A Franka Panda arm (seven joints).
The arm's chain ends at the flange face. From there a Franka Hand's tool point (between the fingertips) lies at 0.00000 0.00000 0.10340 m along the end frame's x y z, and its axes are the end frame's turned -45 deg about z.
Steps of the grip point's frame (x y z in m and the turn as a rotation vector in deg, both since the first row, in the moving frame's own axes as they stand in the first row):
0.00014 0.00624 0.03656 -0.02 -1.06 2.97
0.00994 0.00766 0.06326 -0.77 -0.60 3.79
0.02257 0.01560 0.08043 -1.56 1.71 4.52
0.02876 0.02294 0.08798 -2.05 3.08 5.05
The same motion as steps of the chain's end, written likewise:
0.00587 0.00297 0.03658 -0.76 -0.74 2.97
0.01229 -0.00337 0.06328 -0.97 0.12 3.79
0.02282 -0.00490 0.08051 0.11 2.31 4.52
0.02997 -0.00309 0.08820 0.73 3.63 5.05

